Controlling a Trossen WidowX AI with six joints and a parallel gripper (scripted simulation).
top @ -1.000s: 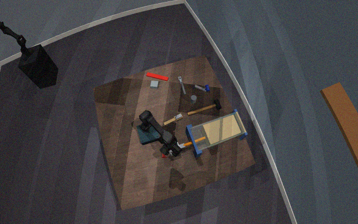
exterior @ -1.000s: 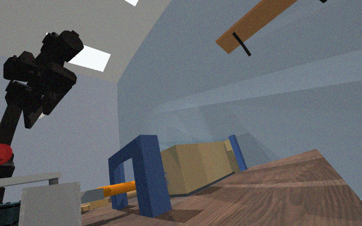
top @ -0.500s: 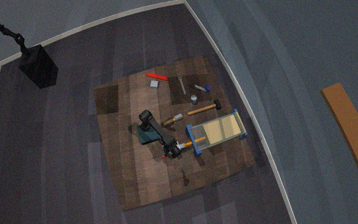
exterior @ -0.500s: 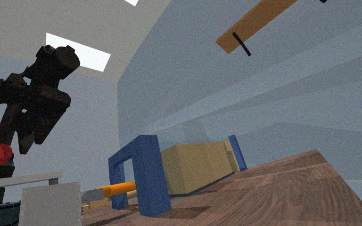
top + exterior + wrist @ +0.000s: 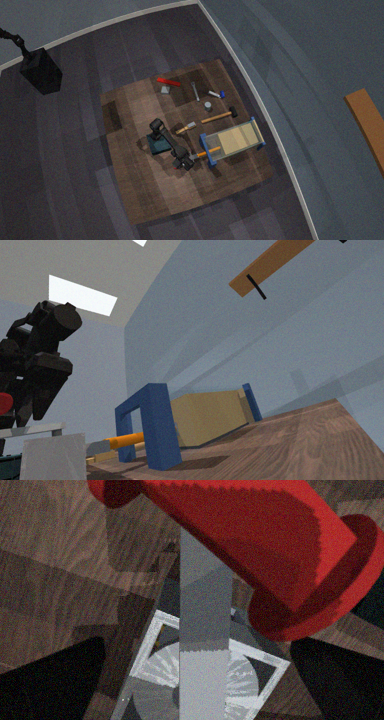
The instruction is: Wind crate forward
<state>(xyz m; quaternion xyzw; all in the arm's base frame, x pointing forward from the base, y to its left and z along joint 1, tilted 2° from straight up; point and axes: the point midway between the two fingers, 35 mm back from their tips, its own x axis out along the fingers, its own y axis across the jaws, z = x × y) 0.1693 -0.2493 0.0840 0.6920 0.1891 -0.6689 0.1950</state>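
Right now the red-knobbed winch handle is 20 mm behind my gripper tip and 10 mm to the right of it. Also, from my gripper tip: blue steel frame 200 mm ahead, 50 mm to the left, 10 mm below; then red knob 50 mm behind, 30 mm to the right, 20 mm above; then grey winch 80 mm below, 30 mm ahead, 20 mm to the left.
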